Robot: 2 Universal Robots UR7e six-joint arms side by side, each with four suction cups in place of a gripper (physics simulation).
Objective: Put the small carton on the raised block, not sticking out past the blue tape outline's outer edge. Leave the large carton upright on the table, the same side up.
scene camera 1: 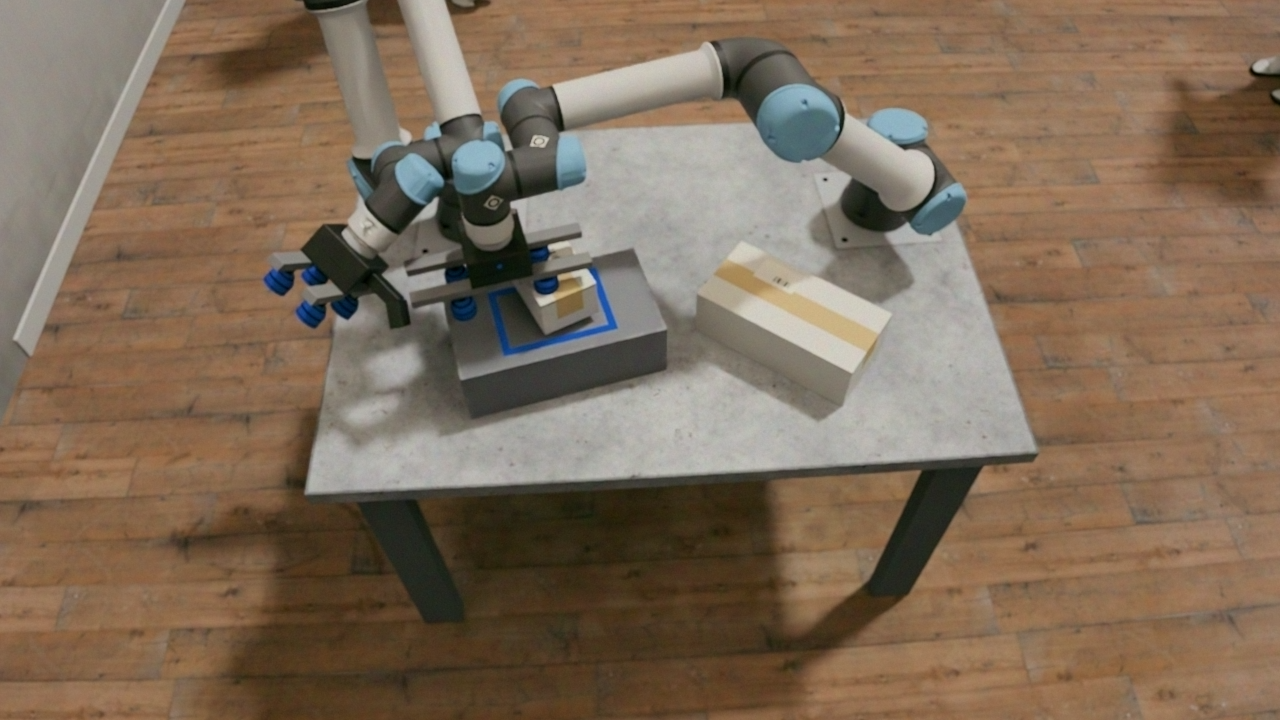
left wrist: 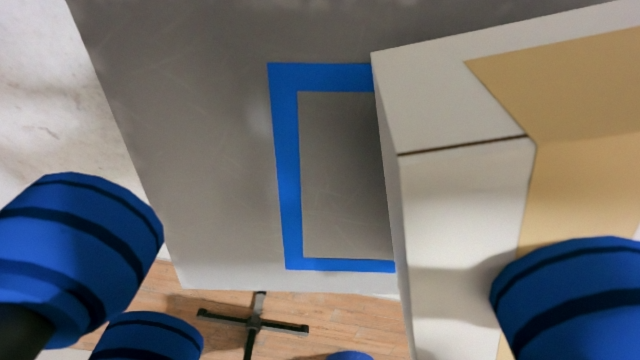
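Pixels of known places: left hand at its tool point: [scene camera 1: 502,286] [left wrist: 315,296]; left arm's base at its link origin: [scene camera 1: 876,206].
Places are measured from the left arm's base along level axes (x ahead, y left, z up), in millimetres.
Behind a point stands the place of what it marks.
The small carton [scene camera 1: 550,313] @(x 373, y -681, z 187 mm) [left wrist: 465,215] @(x 250, y -735, z 215 mm) hangs under one end of my left gripper [scene camera 1: 501,280] @(x 315, y -759, z 198 mm), attached to its cups. It is over the raised grey block [scene camera 1: 642,300] @(x 306, y -523, z 120 mm) [left wrist: 200,150] @(x 314, y -826, z 120 mm), upright, and covers part of the blue tape outline [scene camera 1: 537,343] @(x 381, y -710, z 120 mm) [left wrist: 287,175] @(x 319, y -778, z 121 mm). Its near lower corner appears inside the outline; its far end is hidden by the gripper. I cannot tell whether it touches the block. The large carton [scene camera 1: 787,322] @(x 368, y -274, z 102 mm) stands on the table to the right of the block, taped side up. My right gripper [scene camera 1: 311,295] @(x 358, y -1066, z 256 mm) is empty, at the left beyond the block.
The grey table [scene camera 1: 716,438] @(x 528, y -418, z 0 mm) carries both arm bases at its back. The right arm's wrist is close to the left arm's wrist in the picture. A dark cross-shaped stand foot [left wrist: 253,322] shows on the floor in the left wrist view.
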